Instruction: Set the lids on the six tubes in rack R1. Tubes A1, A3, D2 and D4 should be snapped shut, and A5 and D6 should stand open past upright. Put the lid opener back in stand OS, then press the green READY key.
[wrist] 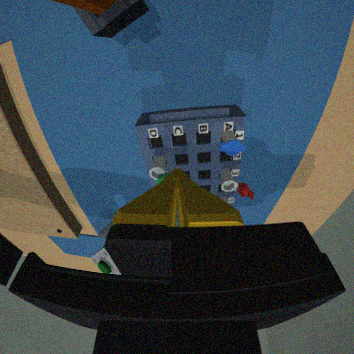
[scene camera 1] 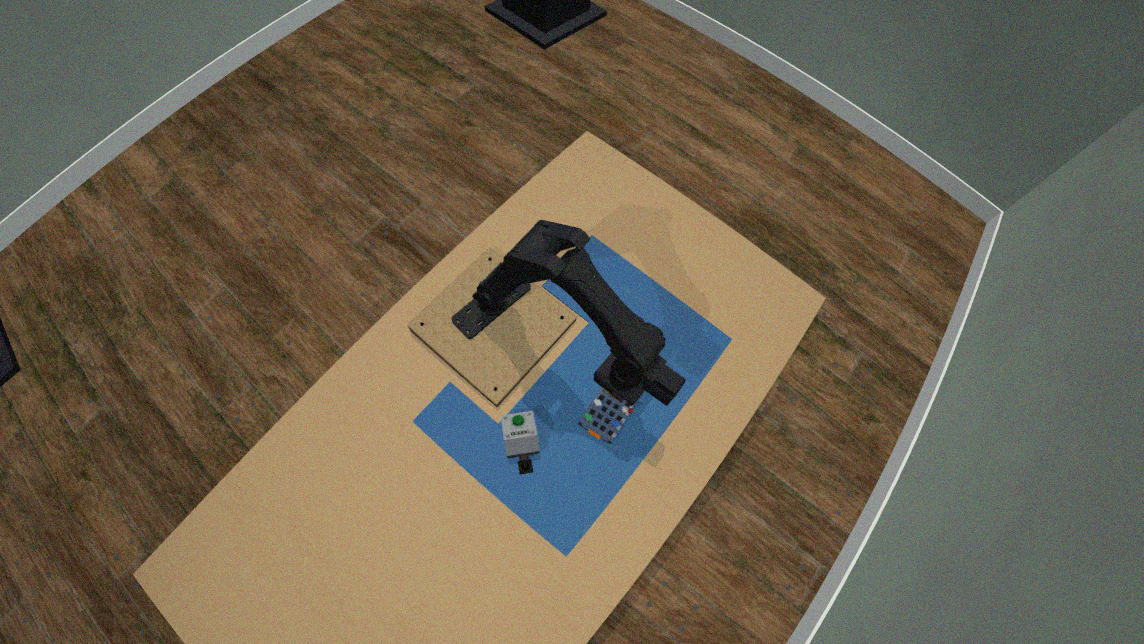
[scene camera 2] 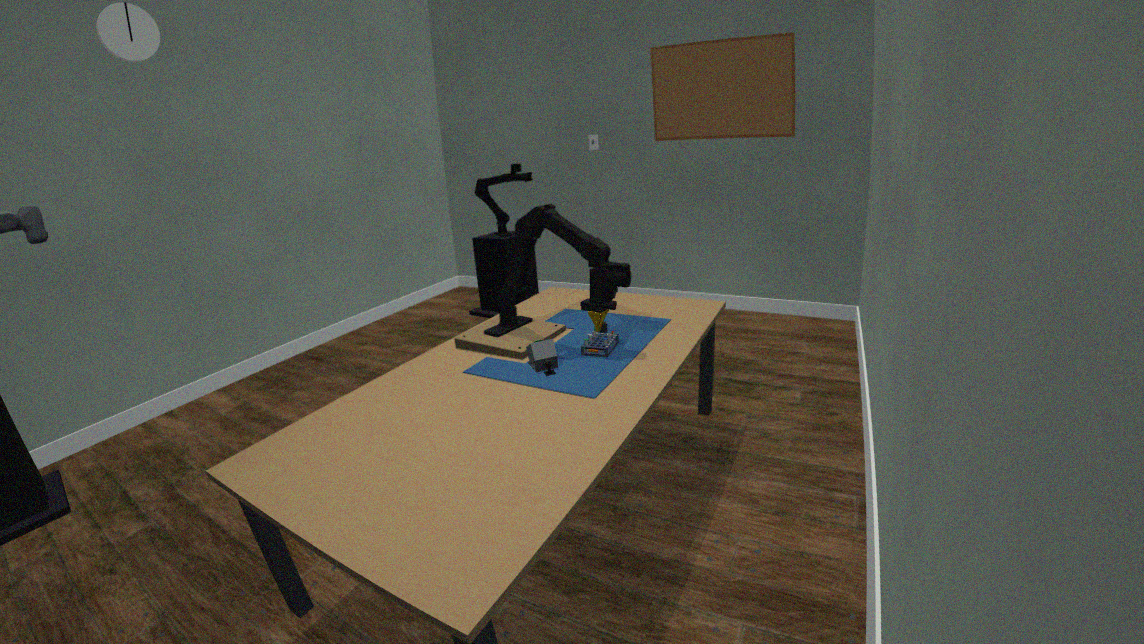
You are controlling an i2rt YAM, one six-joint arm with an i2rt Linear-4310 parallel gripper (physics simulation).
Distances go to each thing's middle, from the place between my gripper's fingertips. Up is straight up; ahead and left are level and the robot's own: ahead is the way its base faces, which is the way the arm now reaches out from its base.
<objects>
My hand is 70 mm past the grey box with green button [scene camera 1: 520, 435], 210 mm to the left of it and 10 mm above it.
</objects>
